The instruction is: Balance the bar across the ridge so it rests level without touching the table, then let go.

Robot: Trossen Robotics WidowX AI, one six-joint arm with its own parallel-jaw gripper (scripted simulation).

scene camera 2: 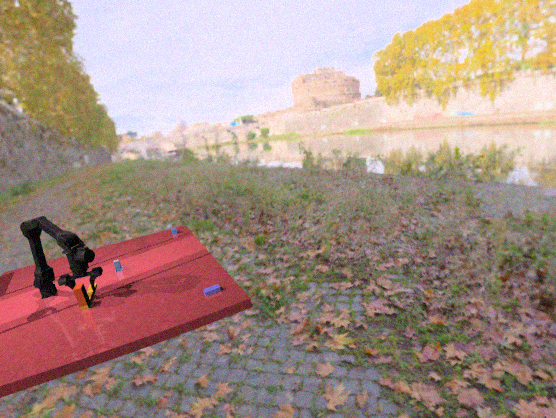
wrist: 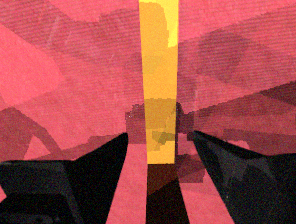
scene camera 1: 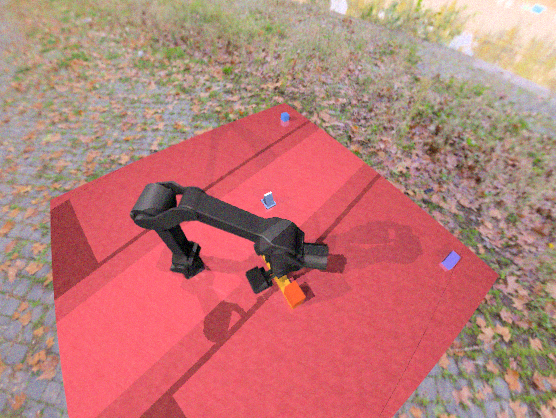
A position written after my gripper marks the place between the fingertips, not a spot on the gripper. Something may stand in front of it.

My gripper (scene camera 1: 280,275) is open, with nothing in its grasp.
My gripper also shows in the wrist view (wrist: 160,135).
